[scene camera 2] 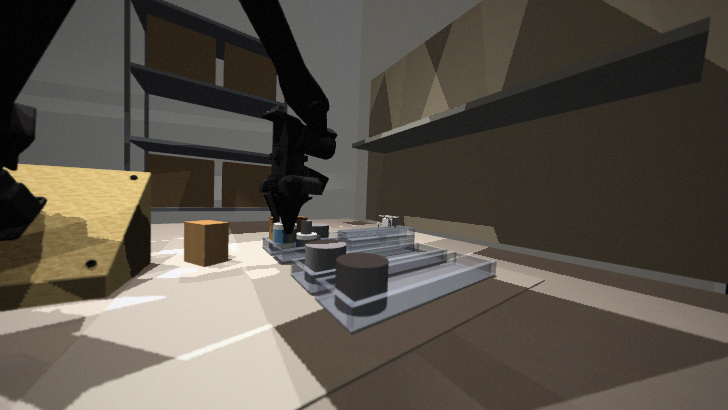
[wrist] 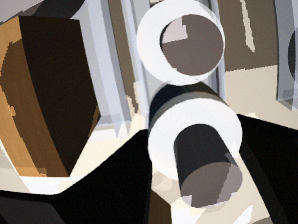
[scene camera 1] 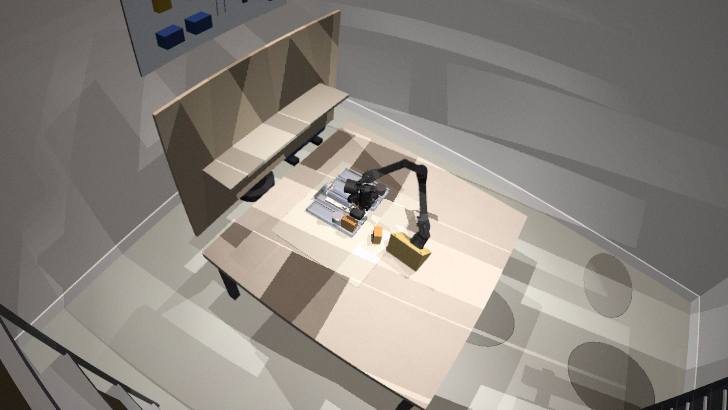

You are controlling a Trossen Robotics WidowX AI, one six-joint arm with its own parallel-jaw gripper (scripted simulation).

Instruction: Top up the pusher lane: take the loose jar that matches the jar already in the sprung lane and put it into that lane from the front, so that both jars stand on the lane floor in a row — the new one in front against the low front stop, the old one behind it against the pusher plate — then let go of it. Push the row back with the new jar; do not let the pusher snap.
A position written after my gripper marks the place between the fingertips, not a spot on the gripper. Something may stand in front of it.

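Jar (wrist: 194, 135). Brown box (wrist: 56, 109). Shelf board (scene camera 2: 674, 58), also (scene camera 1: 230, 169). My gripper (scene camera 2: 284, 232), also (wrist: 191, 130).
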